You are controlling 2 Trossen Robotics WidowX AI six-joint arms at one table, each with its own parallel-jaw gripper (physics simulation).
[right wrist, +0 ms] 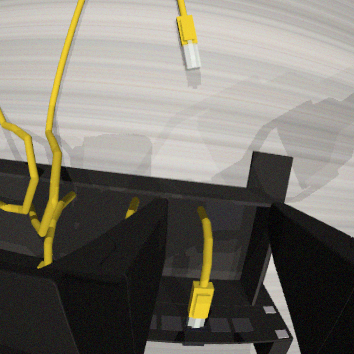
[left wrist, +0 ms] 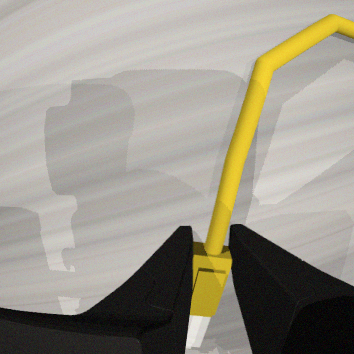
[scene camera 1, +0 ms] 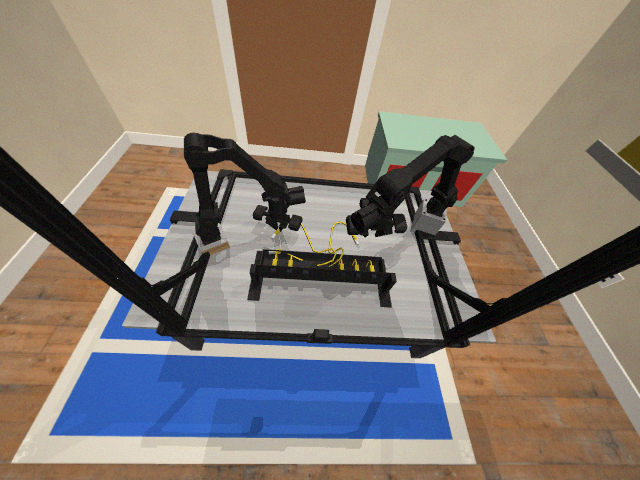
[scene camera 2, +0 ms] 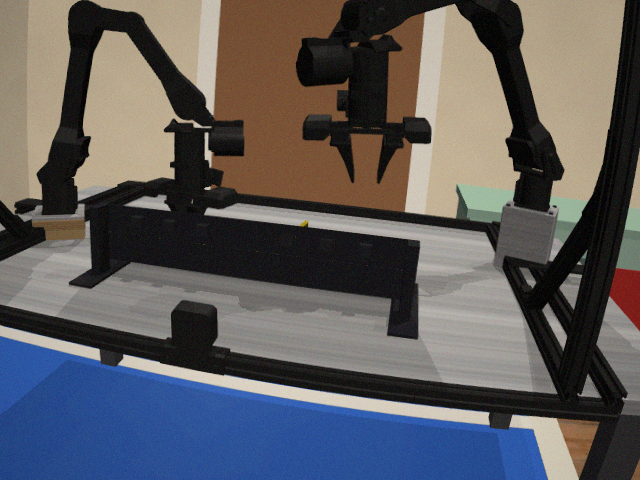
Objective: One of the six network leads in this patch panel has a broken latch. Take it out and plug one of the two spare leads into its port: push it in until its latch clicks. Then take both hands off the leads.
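Frame: origin at the left arm's base, x left, y ahead, z down, level; metres.
Seen in the pictures: left gripper, between the fingertips: [left wrist: 209,236] [scene camera 1: 279,230]; right gripper, between the fingertips: [right wrist: 219,212] [scene camera 1: 370,236] [scene camera 2: 365,182]; left arm's base, origin of its link: [scene camera 1: 210,236] [scene camera 2: 59,210]; right arm's base, origin of its link: [scene camera 1: 434,209] [scene camera 2: 532,206].
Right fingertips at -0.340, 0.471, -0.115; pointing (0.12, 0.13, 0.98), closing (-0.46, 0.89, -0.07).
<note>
Pixels of each thing's top centre, then the offset from my right fingertips to it, as dx, dy, dz. "spot": a spot on its surface instead. Level surfaces: height alone.
- spare lead's plug, centre of its top: [left wrist: 198,315] [scene camera 1: 275,232] +0.266, -0.239, +0.146
- spare lead, a spot on its surface: [right wrist: 187,30] [scene camera 1: 355,237] spot: +0.093, +0.046, +0.146
- black patch panel, centre of its top: [scene camera 2: 251,216] [scene camera 1: 324,263] +0.005, -0.177, +0.050
- yellow plug with a pale end, a spot on its surface: [scene camera 1: 273,252] spot: +0.156, -0.298, +0.101
- grey table, height of its surface: dz +0.159
My left gripper [scene camera 1: 278,227] [left wrist: 209,236] is shut on the yellow body of a spare lead's plug [left wrist: 210,285] [scene camera 1: 276,233], low behind the panel. The plug's clear end points down between the fingers. My right gripper [scene camera 2: 366,181] [right wrist: 219,212] is open and empty, above the panel's right part. The other spare lead [scene camera 1: 355,239] [right wrist: 187,30] lies on the table behind the panel. The black patch panel [scene camera 1: 320,275] [scene camera 2: 248,258] holds several upright yellow leads. A yellow plug with a pale end [scene camera 1: 273,252] lies sideways at its left rear. No plug shows at the third port from the left.
Yellow cables [scene camera 1: 330,251] [right wrist: 54,150] bunch at the panel's middle and run back to the spare leads. A black frame [scene camera 1: 248,335] [scene camera 2: 361,390] borders the grey table [scene camera 1: 222,310], with a small black block [scene camera 2: 193,328] on its front rail.
</note>
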